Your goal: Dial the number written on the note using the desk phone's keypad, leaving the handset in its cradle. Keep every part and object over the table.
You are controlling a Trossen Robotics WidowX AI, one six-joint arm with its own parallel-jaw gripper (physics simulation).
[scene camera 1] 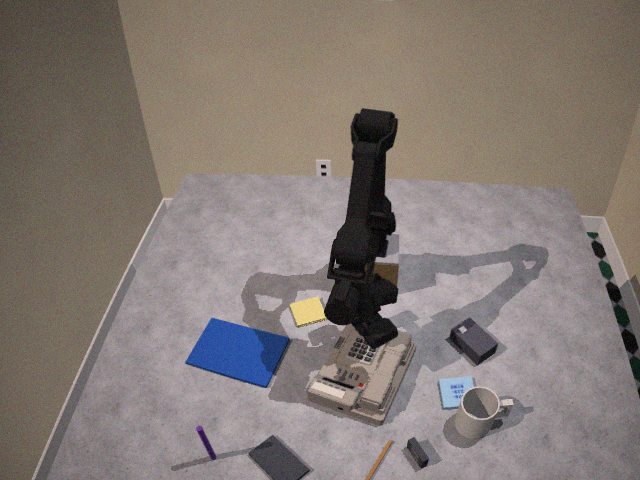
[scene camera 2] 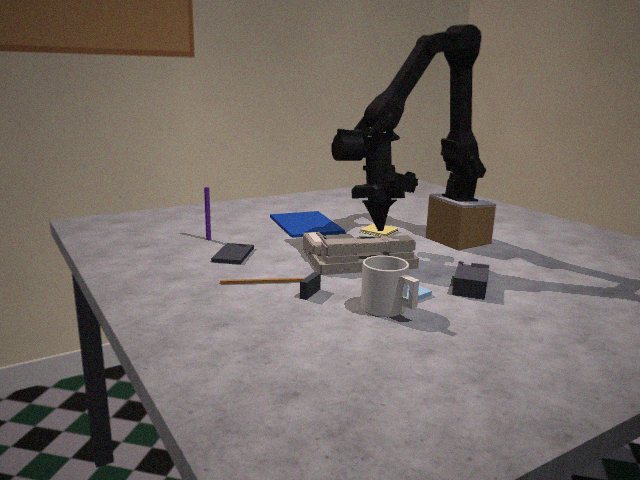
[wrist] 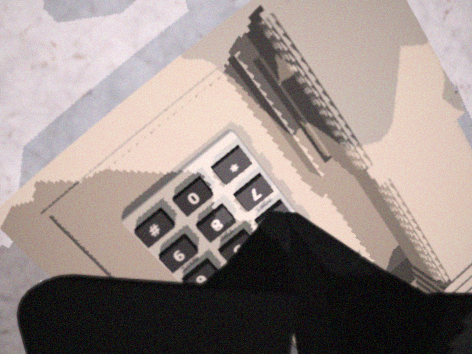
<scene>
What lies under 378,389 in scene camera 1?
A handset.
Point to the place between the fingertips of the gripper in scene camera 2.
At 380,231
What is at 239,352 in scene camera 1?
A blue folder.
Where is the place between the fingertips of the gripper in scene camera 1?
372,341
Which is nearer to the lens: the blue folder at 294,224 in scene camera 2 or the dark box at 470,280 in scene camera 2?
The dark box.
</scene>
